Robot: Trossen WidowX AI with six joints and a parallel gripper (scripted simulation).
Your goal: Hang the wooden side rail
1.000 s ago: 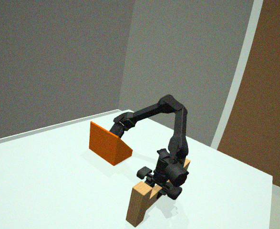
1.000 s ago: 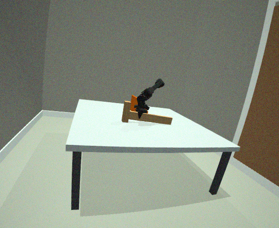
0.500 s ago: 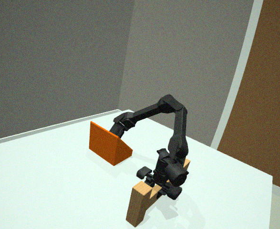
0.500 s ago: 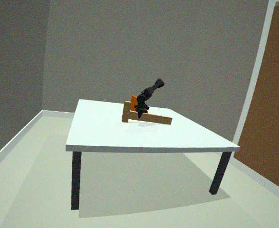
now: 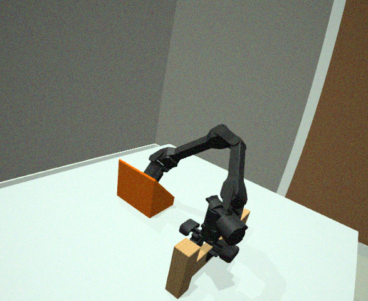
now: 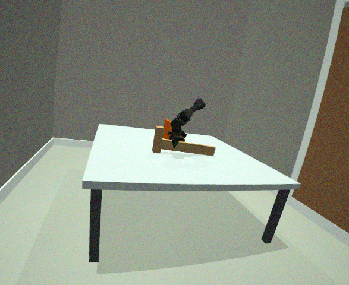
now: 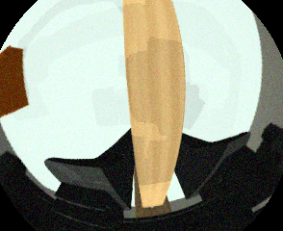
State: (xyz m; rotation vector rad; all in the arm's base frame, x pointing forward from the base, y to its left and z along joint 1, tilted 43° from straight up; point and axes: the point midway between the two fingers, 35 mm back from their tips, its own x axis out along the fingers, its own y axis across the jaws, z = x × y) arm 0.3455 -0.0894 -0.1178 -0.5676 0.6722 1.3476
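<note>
Right now my gripper tip is 10 mm past the wooden headboard post, 120 mm to the left of it and 40 mm below it.
</note>
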